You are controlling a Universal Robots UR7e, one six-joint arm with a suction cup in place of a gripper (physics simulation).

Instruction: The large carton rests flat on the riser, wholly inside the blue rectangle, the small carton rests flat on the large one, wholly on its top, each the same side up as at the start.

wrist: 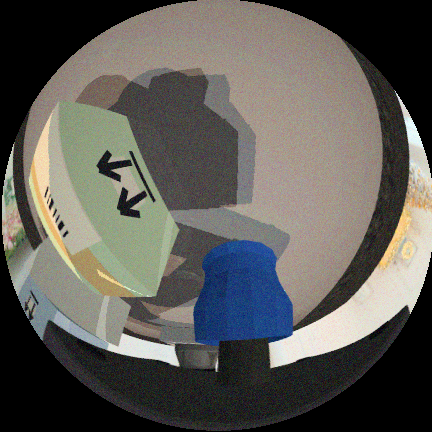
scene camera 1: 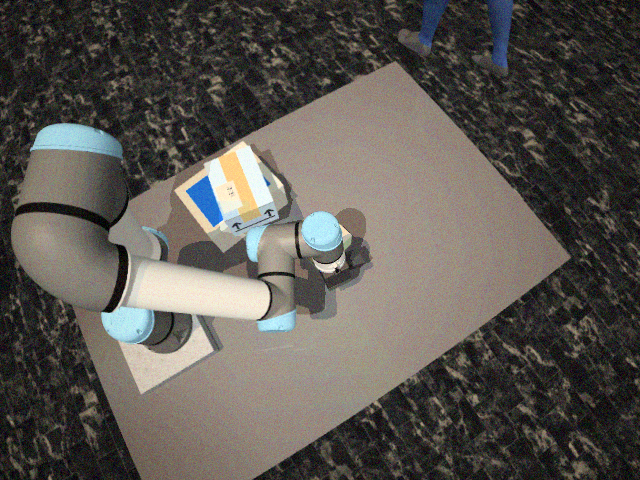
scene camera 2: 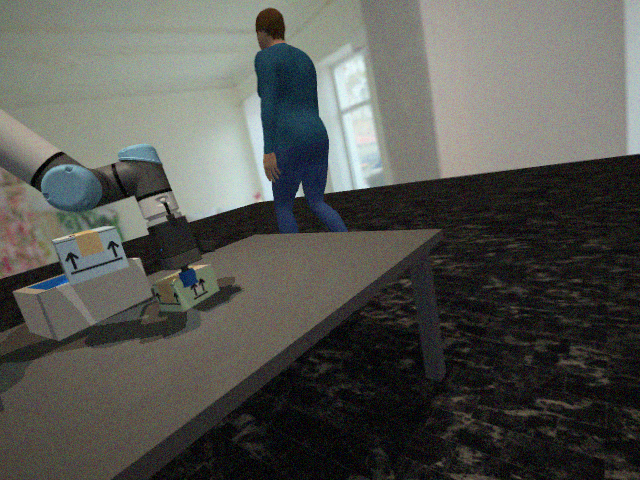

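Note:
The large light-blue carton [scene camera 1: 240, 189] [scene camera 2: 90, 252] [wrist: 31, 298], with orange tape and up arrows, rests on the pale riser [scene camera 1: 182, 195] [scene camera 2: 103, 299]. It covers part of the blue rectangle [scene camera 1: 202, 200] [scene camera 2: 49, 283]. The small green carton [scene camera 2: 178, 295] [wrist: 109, 193] stands on the table just right of the riser, arrows up. My blue suction cup [scene camera 2: 189, 277] [wrist: 241, 289] hangs low beside the carton's arrow face, near its top edge. In the wrist view a gap shows between cup and carton, and nothing hangs on the cup. In the overhead view my wrist hides the cup and most of the small carton.
The grey table [scene camera 1: 413, 207] [scene camera 2: 310, 269] carries the riser and the arm's base plate [scene camera 1: 154, 367]. A person in blue [scene camera 2: 291, 118] [scene camera 1: 460, 26] stands on the dark floor beyond the table's far edge.

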